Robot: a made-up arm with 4 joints. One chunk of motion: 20 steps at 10 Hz.
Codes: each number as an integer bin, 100 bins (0 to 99) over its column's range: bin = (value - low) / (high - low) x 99, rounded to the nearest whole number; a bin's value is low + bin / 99 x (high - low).
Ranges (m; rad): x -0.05..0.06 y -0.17..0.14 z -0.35..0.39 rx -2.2..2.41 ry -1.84..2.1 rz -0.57..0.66
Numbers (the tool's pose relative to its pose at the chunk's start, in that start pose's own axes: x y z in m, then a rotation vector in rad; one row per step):
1: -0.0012 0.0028 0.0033 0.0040 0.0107 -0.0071
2: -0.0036 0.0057 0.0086 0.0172 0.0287 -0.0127
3: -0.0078 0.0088 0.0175 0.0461 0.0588 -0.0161
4: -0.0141 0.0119 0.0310 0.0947 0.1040 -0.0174
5: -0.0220 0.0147 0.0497 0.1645 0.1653 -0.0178
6: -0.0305 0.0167 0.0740 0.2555 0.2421 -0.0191
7: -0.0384 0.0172 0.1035 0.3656 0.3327 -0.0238
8: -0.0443 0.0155 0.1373 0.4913 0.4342 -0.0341
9: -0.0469 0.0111 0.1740 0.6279 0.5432 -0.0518
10: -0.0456 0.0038 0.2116 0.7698 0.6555 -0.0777
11: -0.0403 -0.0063 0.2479 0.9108 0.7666 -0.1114
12: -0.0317 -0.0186 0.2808 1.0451 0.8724 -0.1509
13: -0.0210 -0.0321 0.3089 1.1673 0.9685 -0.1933
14: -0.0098 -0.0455 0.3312 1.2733 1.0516 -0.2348
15: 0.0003 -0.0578 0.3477 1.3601 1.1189 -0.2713
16: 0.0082 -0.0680 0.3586 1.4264 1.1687 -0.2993
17: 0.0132 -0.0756 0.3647 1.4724 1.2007 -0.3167
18: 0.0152 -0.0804 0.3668 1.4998 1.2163 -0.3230
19: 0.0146 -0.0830 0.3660 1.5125 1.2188 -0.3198
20: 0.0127 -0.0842 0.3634 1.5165 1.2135 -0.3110
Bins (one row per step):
1: 44 55 47 47 47 45
2: 42 56 48 48 47 45
3: 38 57 49 48 48 45
4: 32 58 51 49 49 44
5: 25 59 53 51 50 44
6: 18 60 57 53 52 44
7: 10 60 61 55 55 44
8: 5 59 65 58 57 43
9: 3 58 70 61 60 42
10: 4 56 75 64 63 40
11: 9 52 80 67 65 37
12: 16 48 84 70 68 34
13: 26 44 88 72 71 30
14: 36 40 91 75 73 27
15: 45 36 93 76 74 24
16: 52 33 95 78 76 22
17: 57 30 96 79 76 20
18: 59 29 96 79 77 20
19: 58 28 96 80 77 20
20: 56 27 95 80 77 21

